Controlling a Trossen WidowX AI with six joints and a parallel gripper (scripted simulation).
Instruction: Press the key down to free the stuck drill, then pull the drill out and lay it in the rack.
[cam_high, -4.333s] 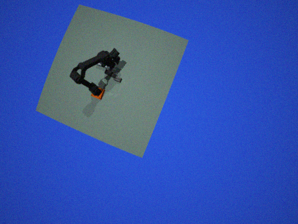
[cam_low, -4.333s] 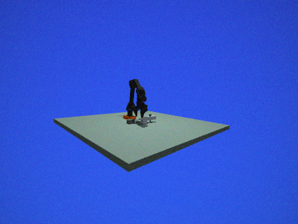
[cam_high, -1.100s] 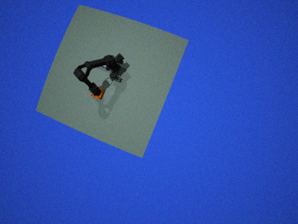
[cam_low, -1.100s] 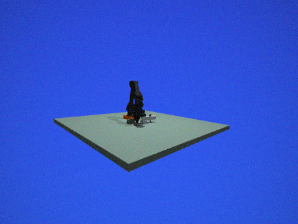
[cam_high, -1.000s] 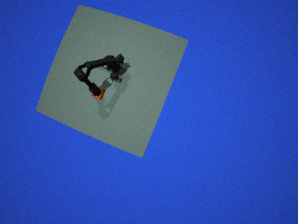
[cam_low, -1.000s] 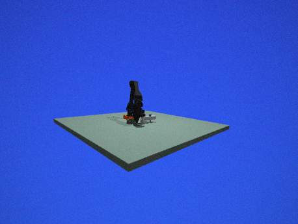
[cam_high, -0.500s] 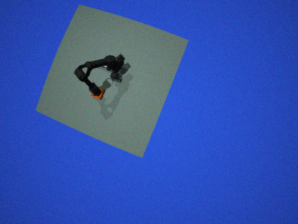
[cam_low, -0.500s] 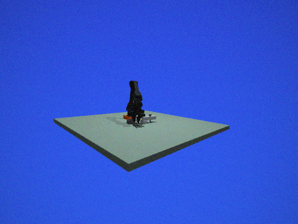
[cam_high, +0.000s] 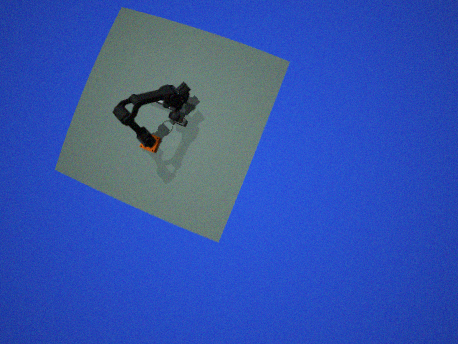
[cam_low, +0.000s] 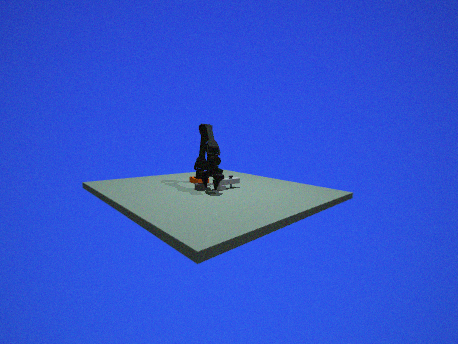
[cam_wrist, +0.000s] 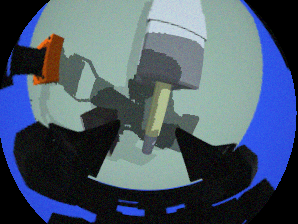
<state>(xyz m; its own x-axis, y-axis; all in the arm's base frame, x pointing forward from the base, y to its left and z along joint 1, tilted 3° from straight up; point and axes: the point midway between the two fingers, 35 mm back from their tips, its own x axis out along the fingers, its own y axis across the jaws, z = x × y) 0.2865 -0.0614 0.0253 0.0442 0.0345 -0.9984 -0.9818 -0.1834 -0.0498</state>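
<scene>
My gripper tip is 10 mm past the tan drill, 40 mm to the right of it and 30 mm below it. Also, from my gripper tip: grey housing block: 30 mm behind, 140 mm to the left, 20 mm above.
</scene>
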